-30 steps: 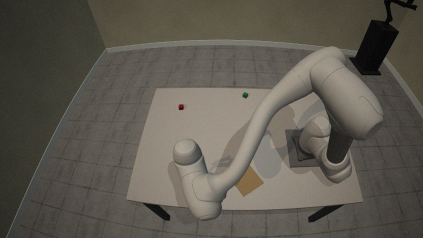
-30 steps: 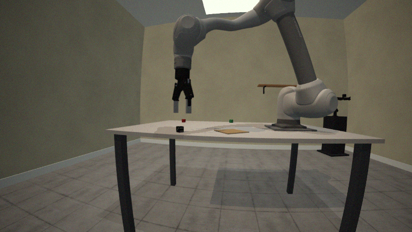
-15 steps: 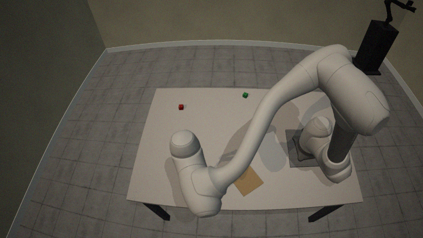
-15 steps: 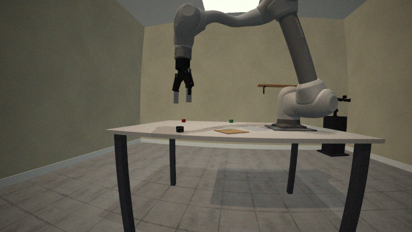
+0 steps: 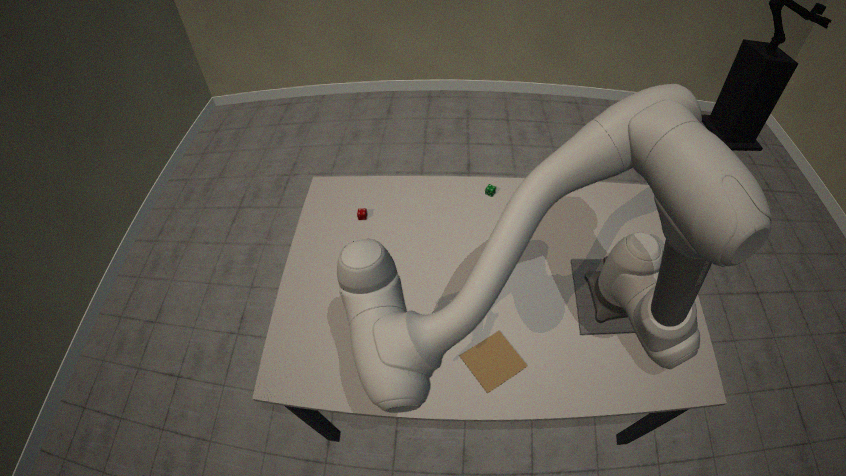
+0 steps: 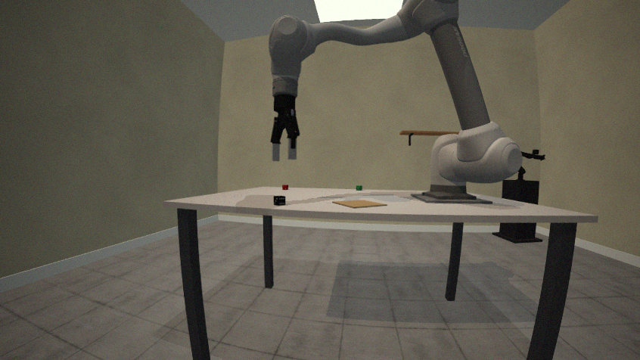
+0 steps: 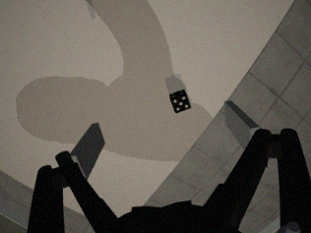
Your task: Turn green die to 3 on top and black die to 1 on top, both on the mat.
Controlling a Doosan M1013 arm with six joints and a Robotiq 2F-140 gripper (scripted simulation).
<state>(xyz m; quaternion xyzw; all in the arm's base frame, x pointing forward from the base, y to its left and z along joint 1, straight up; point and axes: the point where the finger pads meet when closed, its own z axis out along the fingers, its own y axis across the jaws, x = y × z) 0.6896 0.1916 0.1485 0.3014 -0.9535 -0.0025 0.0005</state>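
My gripper is now 340 mm past the green die, 670 mm to the left of it and 140 mm above it. Also, from my hand: red die 120 mm ahead, 600 mm to the right, 140 mm below; then black die 40 mm to the left, 140 mm below; then tan mat 270 mm behind, 30 mm to the right, 160 mm below.
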